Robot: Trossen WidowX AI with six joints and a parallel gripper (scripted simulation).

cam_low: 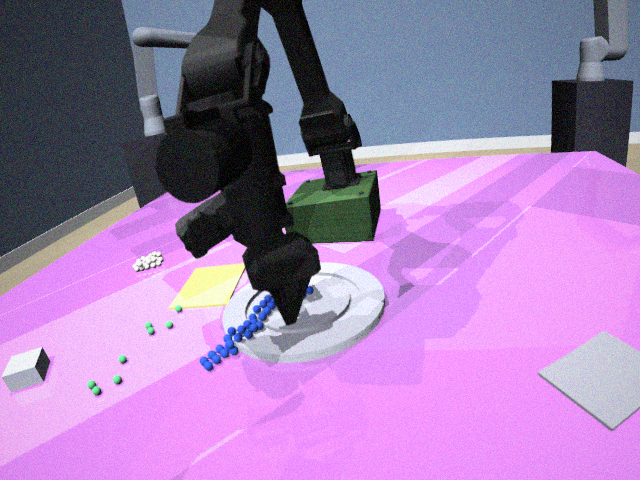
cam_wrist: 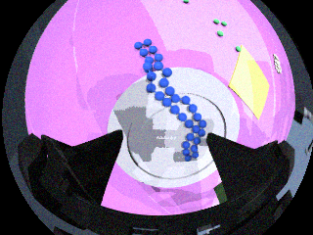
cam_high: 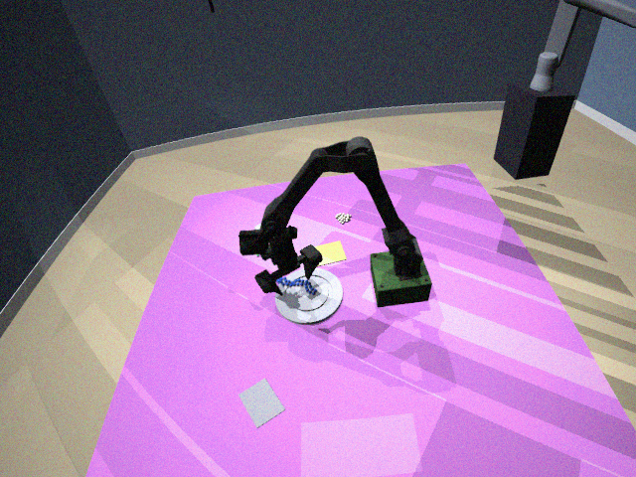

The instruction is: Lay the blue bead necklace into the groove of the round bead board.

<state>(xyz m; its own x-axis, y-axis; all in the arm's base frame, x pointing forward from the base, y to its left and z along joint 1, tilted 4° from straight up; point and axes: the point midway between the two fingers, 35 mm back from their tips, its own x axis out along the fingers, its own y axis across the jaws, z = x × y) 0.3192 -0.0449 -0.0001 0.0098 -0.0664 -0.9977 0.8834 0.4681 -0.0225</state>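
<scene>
The round white bead board lies 4 cm behind my gripper tip, 2 cm to the left of it and 2 cm below it. Round my gripper tip: yellow sheet 10 cm behind, 14 cm to the right, 3 cm below; then grey tile 11 cm ahead, 32 cm to the left, 3 cm below; then cube 11 cm ahead, 31 cm to the right, 2 cm below.
</scene>
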